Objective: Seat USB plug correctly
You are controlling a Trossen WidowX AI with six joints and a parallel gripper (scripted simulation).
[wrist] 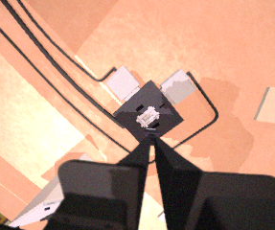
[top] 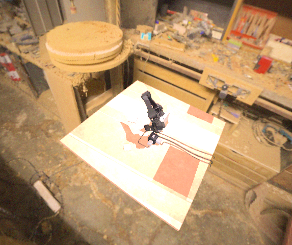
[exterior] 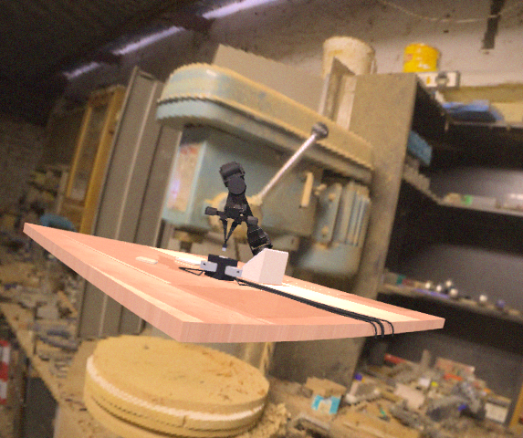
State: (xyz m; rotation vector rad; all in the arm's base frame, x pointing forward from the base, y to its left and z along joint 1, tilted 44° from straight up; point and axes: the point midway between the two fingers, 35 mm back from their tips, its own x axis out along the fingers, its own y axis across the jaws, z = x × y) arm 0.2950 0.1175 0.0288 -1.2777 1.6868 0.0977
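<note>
Right now the dark USB plug is 2 cm below my gripper tip. From my gripper tip the other things lie so: pale flat piece: 21 cm ahead, 15 cm to the right, 13 cm below.
</note>
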